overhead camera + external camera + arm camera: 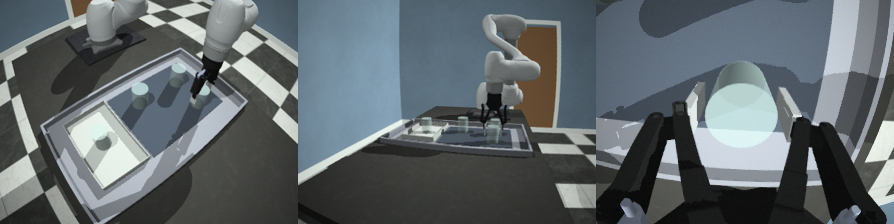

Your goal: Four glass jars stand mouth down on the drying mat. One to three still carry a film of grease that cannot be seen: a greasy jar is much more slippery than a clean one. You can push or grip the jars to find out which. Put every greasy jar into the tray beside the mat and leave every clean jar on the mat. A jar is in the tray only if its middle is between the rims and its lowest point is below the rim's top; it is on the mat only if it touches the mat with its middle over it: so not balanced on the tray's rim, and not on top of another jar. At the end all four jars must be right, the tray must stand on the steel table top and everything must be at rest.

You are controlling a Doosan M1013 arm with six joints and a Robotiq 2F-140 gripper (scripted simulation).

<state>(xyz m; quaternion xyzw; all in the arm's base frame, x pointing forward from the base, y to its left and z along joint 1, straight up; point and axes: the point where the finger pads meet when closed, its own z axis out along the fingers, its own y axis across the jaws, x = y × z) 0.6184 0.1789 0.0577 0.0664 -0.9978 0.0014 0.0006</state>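
Now: hand 7 cm past the drying mat, 11 cm to the left of it and 7 cm above it. Round my hand: tray 3 cm behind, 42 cm to the right, 6 cm below; steel table top 4 cm behind, 21 cm to the right, 7 cm below.
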